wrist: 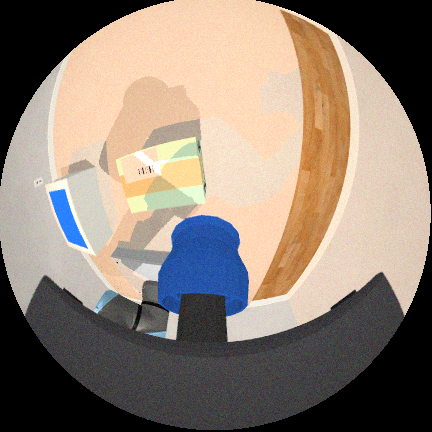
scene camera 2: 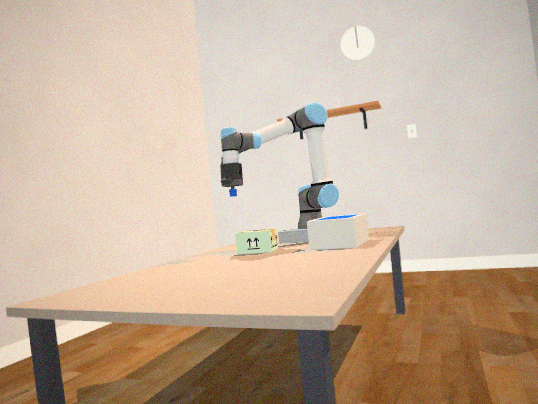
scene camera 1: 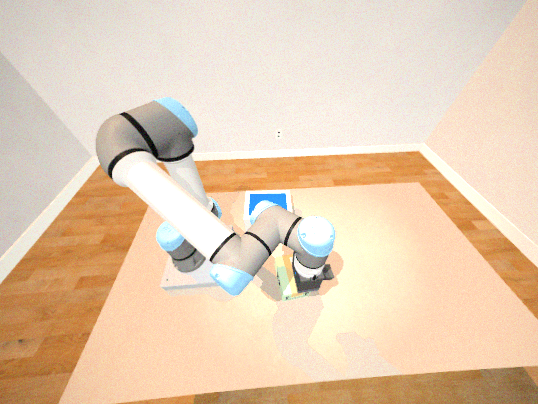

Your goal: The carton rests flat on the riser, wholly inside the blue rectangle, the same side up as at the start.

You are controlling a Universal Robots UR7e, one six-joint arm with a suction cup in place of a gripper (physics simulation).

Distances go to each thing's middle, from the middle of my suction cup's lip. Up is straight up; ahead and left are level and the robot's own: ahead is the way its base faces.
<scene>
I see the carton (scene camera 2: 254, 241) 9 cm to the left of my suction cup and 23 cm below it. The rest, counted from my suction cup: riser (scene camera 2: 348, 231) 5 cm behind, 46 cm to the left, 21 cm below.
</scene>
